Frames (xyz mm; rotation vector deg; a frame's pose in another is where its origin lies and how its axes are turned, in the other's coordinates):
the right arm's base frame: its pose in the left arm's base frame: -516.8 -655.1 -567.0 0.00 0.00 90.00
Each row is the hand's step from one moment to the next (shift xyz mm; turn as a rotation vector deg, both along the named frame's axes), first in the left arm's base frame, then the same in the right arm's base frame.
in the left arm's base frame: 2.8 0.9 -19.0 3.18 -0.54 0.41
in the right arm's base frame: 0.9 -2.8 -19.0 -0.54 -3.18 0.41
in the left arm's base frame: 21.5 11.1 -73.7 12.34 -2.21 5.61
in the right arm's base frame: 11.1 -21.5 -73.7 -2.21 -12.34 5.61
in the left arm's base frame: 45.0 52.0 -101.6 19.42 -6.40 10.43
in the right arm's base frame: 52.0 -45.0 -101.6 -6.40 -19.42 10.43
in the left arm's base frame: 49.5 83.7 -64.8 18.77 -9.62 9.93
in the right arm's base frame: 83.7 -49.5 -64.8 -9.62 -18.77 9.93
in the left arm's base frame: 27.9 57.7 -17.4 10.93 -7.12 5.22
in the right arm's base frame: 57.7 -27.9 -17.4 -7.12 -10.93 5.22
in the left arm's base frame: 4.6 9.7 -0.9 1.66 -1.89 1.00
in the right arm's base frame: 9.7 -4.6 -0.9 -1.89 -1.66 1.00
